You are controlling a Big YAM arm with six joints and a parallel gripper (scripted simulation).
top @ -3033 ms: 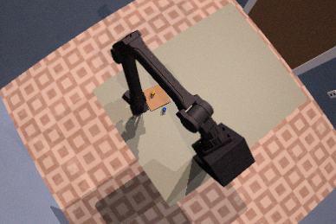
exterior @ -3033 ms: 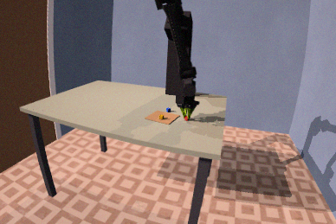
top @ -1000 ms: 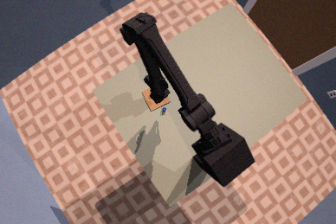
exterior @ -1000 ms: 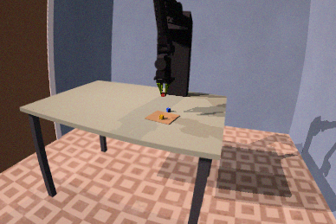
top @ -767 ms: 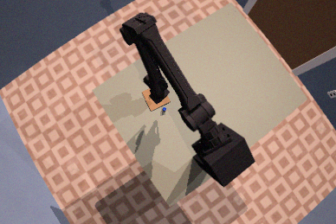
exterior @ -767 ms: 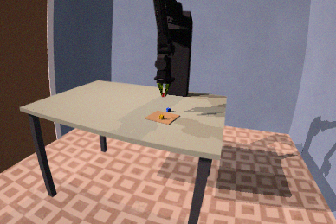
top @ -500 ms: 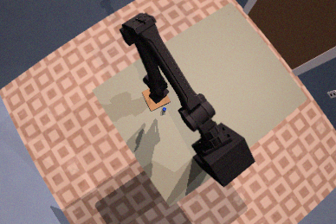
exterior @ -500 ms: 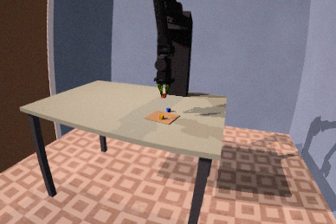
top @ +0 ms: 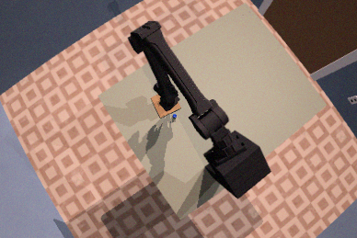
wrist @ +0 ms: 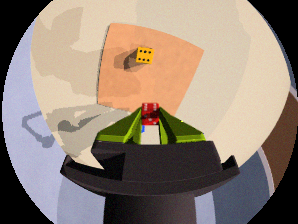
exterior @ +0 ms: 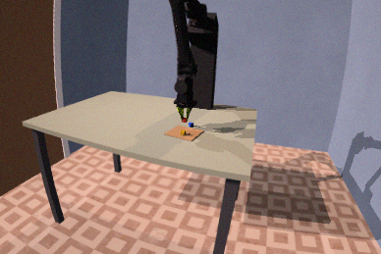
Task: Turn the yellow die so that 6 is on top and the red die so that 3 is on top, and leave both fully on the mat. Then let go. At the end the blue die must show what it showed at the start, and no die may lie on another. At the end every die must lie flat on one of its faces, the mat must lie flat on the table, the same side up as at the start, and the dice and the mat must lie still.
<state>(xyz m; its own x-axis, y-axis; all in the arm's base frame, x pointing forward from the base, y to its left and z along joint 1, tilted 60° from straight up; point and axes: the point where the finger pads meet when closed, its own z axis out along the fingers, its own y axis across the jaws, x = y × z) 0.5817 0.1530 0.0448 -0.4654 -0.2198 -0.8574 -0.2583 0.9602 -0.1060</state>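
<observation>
The orange mat lies 6 cm below my hand, 2 cm to the left of it and 2 cm ahead of it. The rest, counted from my hand: yellow die (5 cm ahead, 4 cm to the left, 4 cm below); then red die (right at my hand); then blue die (7 cm behind, 5 cm below, 1 cm to the right).
</observation>
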